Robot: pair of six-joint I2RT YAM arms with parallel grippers.
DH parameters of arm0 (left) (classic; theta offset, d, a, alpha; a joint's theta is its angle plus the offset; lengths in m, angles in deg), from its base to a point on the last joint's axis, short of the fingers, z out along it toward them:
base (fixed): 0 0 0 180
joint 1: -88.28 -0.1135 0.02 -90
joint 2: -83.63 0 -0.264 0
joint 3: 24.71 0 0.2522 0
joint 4: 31.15 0 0.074 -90
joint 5: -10.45 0 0 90
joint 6: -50.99 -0.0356 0 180
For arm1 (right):
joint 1: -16.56 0.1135 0.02 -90
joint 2: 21.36 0 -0.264 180
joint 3: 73.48 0 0.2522 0
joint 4: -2.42 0 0.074 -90
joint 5: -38.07 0 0 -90
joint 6: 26.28 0.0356 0 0
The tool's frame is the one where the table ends.
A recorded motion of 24 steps. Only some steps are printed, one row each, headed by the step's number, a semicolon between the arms.
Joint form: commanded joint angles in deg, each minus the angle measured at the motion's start. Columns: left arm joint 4, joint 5, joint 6, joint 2, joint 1, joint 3; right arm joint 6, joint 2, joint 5, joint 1, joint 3, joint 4.
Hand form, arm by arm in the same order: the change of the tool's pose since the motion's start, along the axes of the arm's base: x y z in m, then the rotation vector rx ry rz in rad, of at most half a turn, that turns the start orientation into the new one. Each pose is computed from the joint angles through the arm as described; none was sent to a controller.
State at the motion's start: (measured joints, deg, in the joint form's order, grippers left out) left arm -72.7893 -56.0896 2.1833 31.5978 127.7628 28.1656; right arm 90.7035 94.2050 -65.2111 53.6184 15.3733 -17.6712
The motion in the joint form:
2: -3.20 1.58 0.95 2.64 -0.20 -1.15; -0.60 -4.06 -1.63 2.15 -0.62 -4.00
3: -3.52 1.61 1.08 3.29 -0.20 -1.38; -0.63 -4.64 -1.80 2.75 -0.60 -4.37
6: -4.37 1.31 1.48 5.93 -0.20 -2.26; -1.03 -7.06 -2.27 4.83 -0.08 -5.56
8: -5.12 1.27 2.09 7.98 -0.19 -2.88; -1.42 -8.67 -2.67 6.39 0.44 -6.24
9: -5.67 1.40 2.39 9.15 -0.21 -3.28; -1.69 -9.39 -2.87 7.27 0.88 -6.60
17: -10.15 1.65 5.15 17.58 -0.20 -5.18; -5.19 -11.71 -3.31 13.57 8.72 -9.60
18: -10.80 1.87 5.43 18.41 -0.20 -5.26; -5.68 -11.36 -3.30 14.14 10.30 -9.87
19: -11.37 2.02 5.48 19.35 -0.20 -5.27; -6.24 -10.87 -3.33 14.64 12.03 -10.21
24: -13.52 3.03 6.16 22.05 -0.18 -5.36; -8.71 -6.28 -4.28 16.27 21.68 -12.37
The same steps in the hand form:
2: -0.0083 0.0088 -0.0033 0.0200 0.0133 0.0341; -0.0182 0.0048 0.0206 -0.0294 -0.0074 0.0256
3: -0.0101 0.0103 -0.0032 0.0174 0.0120 0.0359; -0.0218 0.0075 0.0244 -0.0289 -0.0122 0.0343
6: -0.0166 0.0154 -0.0025 -0.0010 0.0030 0.0362; -0.0339 0.0167 0.0425 -0.0185 -0.0415 0.0694
8: -0.0216 0.0194 -0.0020 -0.0175 -0.0044 0.0419; -0.0429 0.0236 0.0557 -0.0099 -0.0658 0.0958
9: -0.0245 0.0219 -0.0022 -0.0230 -0.0077 0.0470; -0.0476 0.0277 0.0626 -0.0053 -0.0792 0.1115
17: -0.0452 0.0390 -0.0012 -0.0829 -0.0305 0.0780; -0.0758 0.0646 0.1196 0.0398 -0.1919 0.2507
18: -0.0473 0.0409 -0.0010 -0.0862 -0.0329 0.0837; -0.0770 0.0697 0.1261 0.0463 -0.2066 0.2651
19: -0.0496 0.0429 -0.0001 -0.0898 -0.0387 0.0860; -0.0776 0.0749 0.1324 0.0509 -0.2212 0.2786
24: -0.0565 0.0492 0.0011 -0.0965 -0.0511 0.1057; -0.0726 0.1011 0.1532 0.0506 -0.2783 0.3165

